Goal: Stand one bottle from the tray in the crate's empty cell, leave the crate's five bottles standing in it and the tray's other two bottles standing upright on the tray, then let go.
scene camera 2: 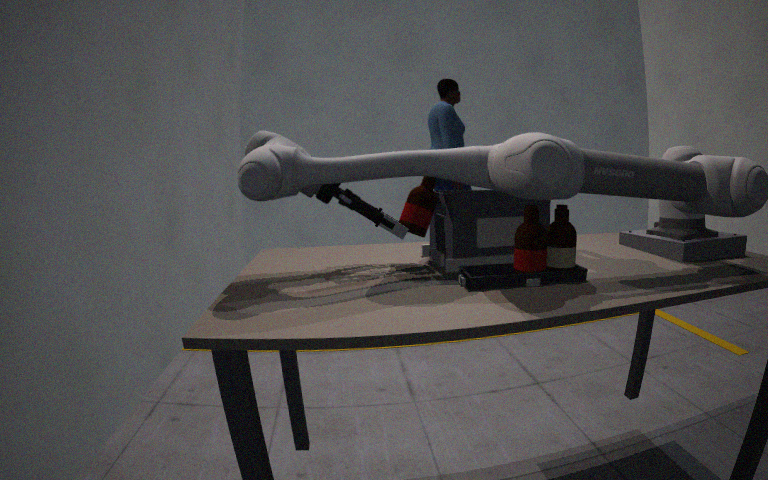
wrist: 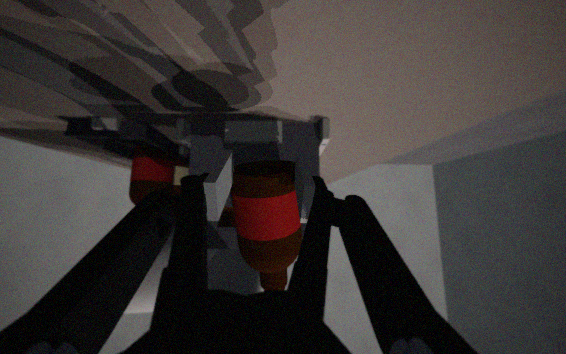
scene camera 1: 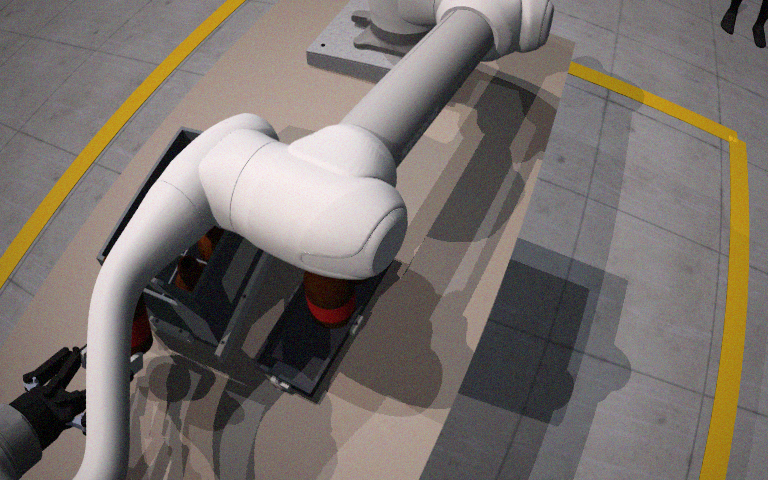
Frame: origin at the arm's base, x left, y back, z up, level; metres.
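Seen in the pictures: gripper, fingertip midpoint: (scene camera 2: 403,231) (wrist: 264,165); arm's base, origin of the base link: (scene camera 2: 681,234) (scene camera 1: 406,33).
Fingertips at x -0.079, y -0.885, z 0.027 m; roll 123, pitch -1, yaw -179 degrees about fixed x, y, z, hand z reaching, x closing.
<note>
Pixels of each thing's top centre, then the offset from my fingertips to it. Level surfaces: height alone.
- brown bottle with a red label, middle of its top: (wrist: 268,303) (scene camera 1: 102,275) (scene camera 2: 420,173) dx -0.007, dy +0.046, dz +0.145 m
- crate, middle of its top: (scene camera 1: 184,201) (wrist: 263,235) (scene camera 2: 489,191) dx +0.003, dy +0.224, dz +0.096 m
- red-labelled bottle, middle of its top: (scene camera 1: 325,254) (scene camera 2: 531,205) (wrist: 148,226) dx +0.232, dy +0.244, dz +0.081 m
- pale-labelled bottle, middle of its top: (scene camera 2: 561,204) (wrist: 170,223) dx +0.226, dy +0.325, dz +0.081 m
- black tray, middle of its top: (scene camera 1: 324,305) (scene camera 2: 524,267) (wrist: 155,159) dx +0.226, dy +0.233, dz -0.053 m
- table, its level: dz -0.079 m
My gripper (scene camera 2: 400,226) (wrist: 264,165) is shut on a brown bottle with a red label (scene camera 1: 141,331) (scene camera 2: 417,213) (wrist: 267,215). The bottle is above the table at the crate's end, tilted with its neck leaning toward the crate (scene camera 1: 186,325) (scene camera 2: 464,215) (wrist: 302,145); whether they touch is unclear. Two brown bottles (scene camera 1: 186,274) (scene camera 1: 208,244) show inside the crate in scene camera 1; the arm hides its other cells. A red-labelled bottle (scene camera 1: 330,300) (scene camera 2: 530,254) (wrist: 152,169) and a pale-labelled bottle (scene camera 2: 561,251) (wrist: 180,176) stand upright on the black tray (scene camera 1: 297,350) (scene camera 2: 487,277).
The white arm (scene camera 1: 305,192) (scene camera 2: 396,164) stretches over the crate and tray, low above the tray bottles. The tray lies alongside the crate on the table (scene camera 1: 385,435) (scene camera 2: 339,316). A person in blue (scene camera 2: 444,124) stands beyond the table, behind the crate in scene camera 2.
</note>
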